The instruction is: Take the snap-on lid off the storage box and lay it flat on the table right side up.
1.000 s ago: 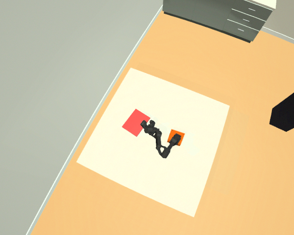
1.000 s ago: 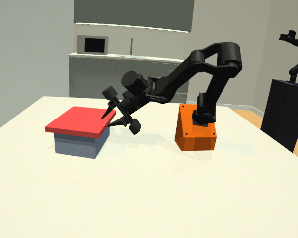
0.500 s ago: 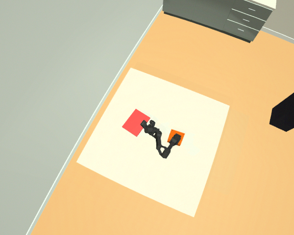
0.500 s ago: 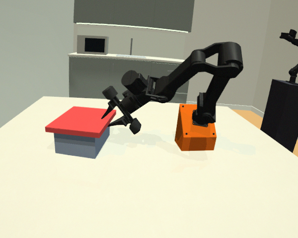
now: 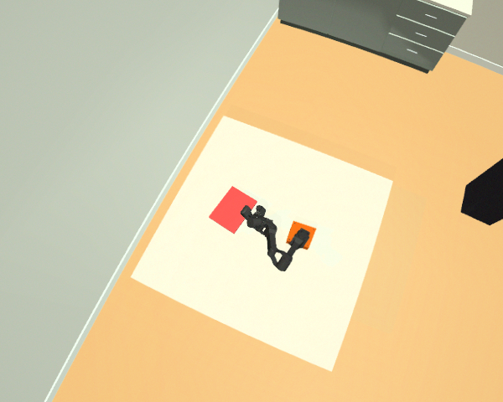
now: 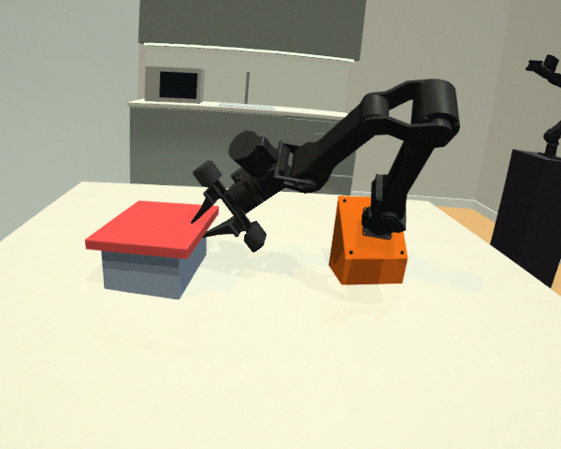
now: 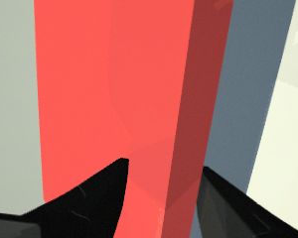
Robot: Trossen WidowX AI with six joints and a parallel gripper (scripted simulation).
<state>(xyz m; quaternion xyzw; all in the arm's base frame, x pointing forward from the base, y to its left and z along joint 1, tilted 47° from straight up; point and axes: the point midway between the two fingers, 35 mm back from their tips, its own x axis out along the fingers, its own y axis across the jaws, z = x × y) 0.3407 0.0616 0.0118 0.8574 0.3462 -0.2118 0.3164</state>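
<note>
The red lid lies 80 mm ahead of my gripper tip and 10 mm to the right of it. Round my gripper tip: storage box 80 mm ahead, 10 mm to the right, 50 mm below.
</note>
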